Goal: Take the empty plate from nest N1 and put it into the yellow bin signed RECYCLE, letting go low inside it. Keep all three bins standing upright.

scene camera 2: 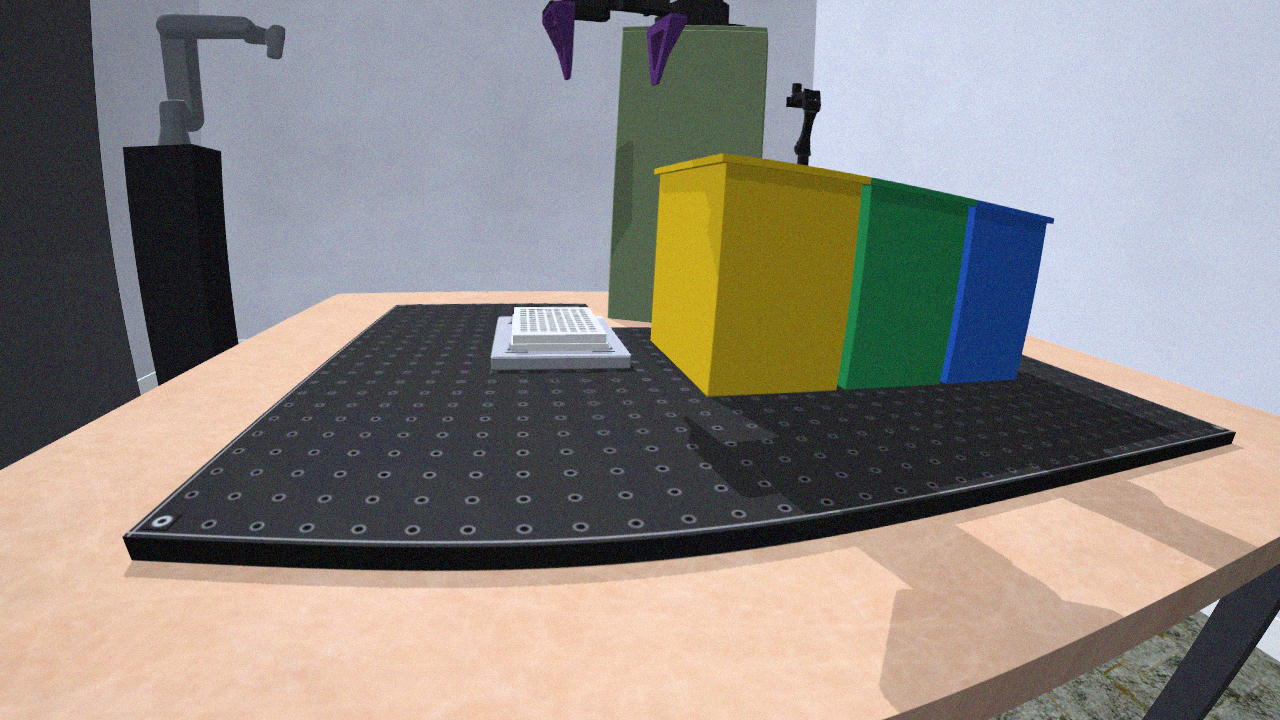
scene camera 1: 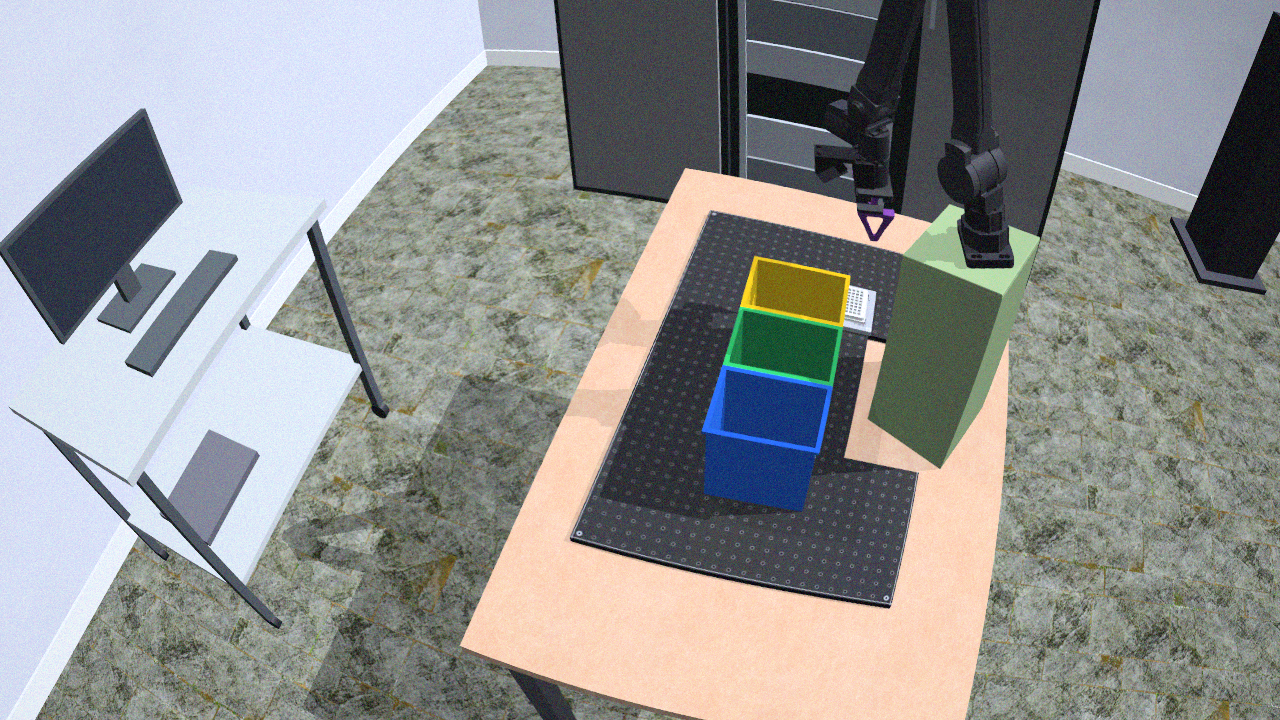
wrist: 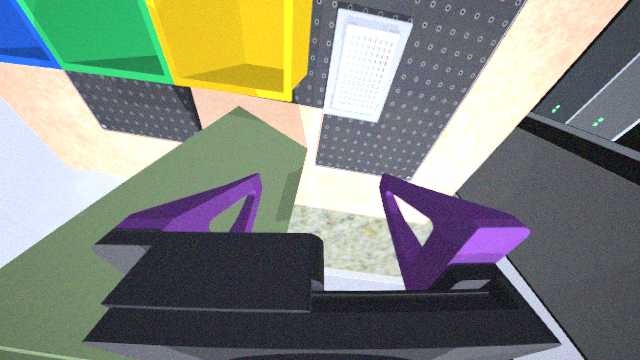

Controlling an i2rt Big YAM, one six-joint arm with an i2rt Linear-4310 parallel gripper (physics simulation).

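Observation:
The white plate with a grid of wells sits flat in the pale grey nest, beside the yellow bin. The yellow bin stands upright; its sign and the nest's label do not show. The green bin and the blue bin stand upright in a row with it. My gripper is open and empty, high above the board, with purple fingers; in scene camera 1 the fingers overlap.
A tall green pedestal carries my arm and stands close beside the bins and nest. The black perforated board lies on the wooden table. A dark cabinet stands behind the table.

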